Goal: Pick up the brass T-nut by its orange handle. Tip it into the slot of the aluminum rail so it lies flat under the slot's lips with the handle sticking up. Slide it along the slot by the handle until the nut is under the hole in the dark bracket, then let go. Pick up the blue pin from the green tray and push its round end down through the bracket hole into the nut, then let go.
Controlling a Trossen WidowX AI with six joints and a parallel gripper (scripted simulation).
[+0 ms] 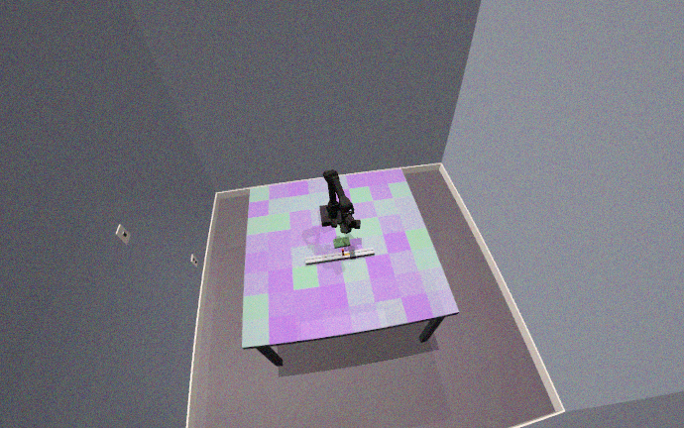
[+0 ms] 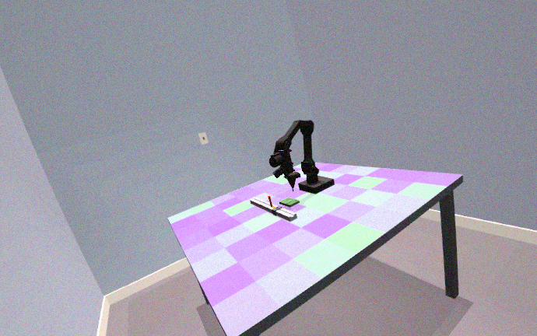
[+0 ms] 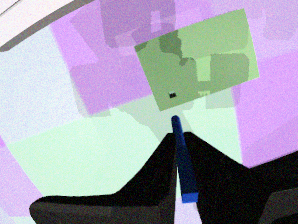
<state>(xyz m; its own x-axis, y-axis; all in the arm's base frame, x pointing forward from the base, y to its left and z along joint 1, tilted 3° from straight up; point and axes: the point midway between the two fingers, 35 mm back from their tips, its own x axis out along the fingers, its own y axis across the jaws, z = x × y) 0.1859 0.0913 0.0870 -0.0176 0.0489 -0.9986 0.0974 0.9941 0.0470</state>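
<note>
My gripper tip is now 9 cm above the green tray, 2 cm to the left of it and 2 cm short of it. The rest, counted from my gripper tip: blue pin right at my gripper tip.
</note>
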